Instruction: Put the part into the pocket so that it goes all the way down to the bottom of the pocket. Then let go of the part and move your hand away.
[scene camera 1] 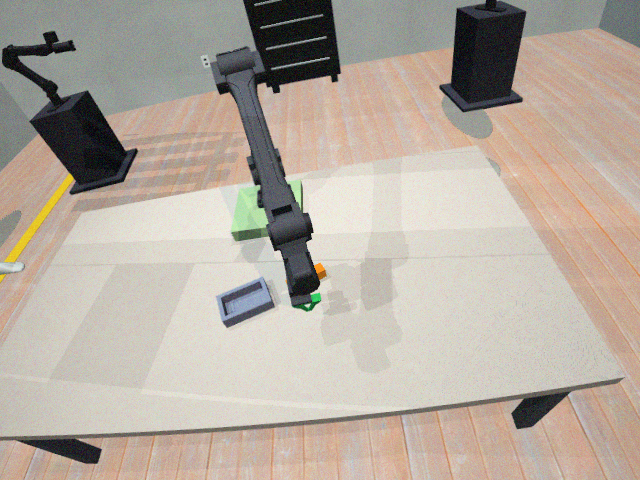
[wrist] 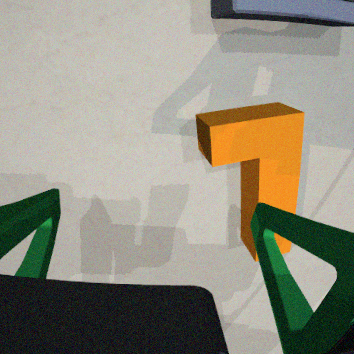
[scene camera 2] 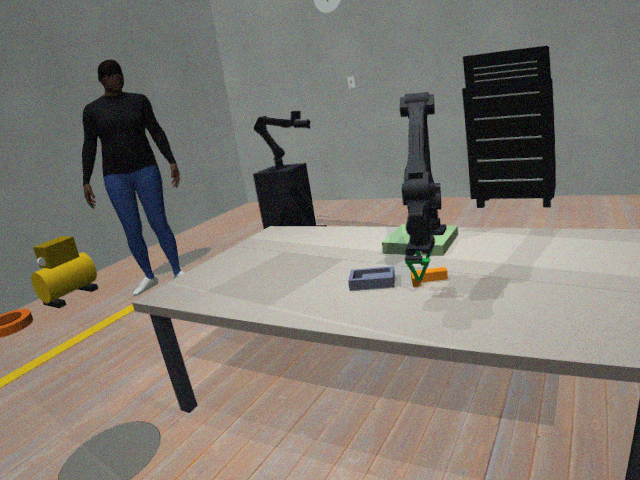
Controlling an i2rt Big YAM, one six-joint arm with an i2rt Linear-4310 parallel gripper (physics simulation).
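Places are measured from the arm's base along level axes (x left, y back, z up), in centimetres.
Where they show: gripper, fingertip midpoint: [wrist: 161, 207] [scene camera 2: 421, 272].
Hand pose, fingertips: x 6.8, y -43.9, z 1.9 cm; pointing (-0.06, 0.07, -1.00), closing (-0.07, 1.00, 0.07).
Things, the pixels of their top centre, and the offset from my fingertips.
- orange L-shaped part, middle of its top: [wrist: 258, 200] [scene camera 1: 307, 278] [scene camera 2: 429, 272] dx +0.6, dy +7.1, dz -2.9 cm
- blue-grey block with the pocket, middle of its top: [scene camera 1: 243, 298] [scene camera 2: 371, 273] dx -17.3, dy +4.4, dz -2.3 cm
The orange L-shaped part [scene camera 1: 321, 271] [scene camera 2: 435, 274] [wrist: 279, 145] lies flat on the table. The arm hides much of it in the scene camera 1 view. The blue-grey block with the pocket [scene camera 1: 247, 301] [scene camera 2: 371, 283] [wrist: 295, 9] stands on the table beside the part, to its left in both scene views; its near edge shows at the top right of the wrist view. My gripper [scene camera 1: 308, 305] [scene camera 2: 419, 273] [wrist: 161, 207] has green fingers and is open and empty. It hangs above the table by the part. In the wrist view the right finger overlaps the lower end of the part's long leg.
A light green box [scene camera 1: 248, 212] [scene camera 2: 395, 242] stands behind the part, under the arm. A black drawer cabinet [scene camera 1: 297, 38] [scene camera 2: 509, 124] and a pedestal with another arm [scene camera 1: 77, 139] [scene camera 2: 285, 196] stand on the floor beyond the table. A person [scene camera 2: 124, 139] stands at the left.
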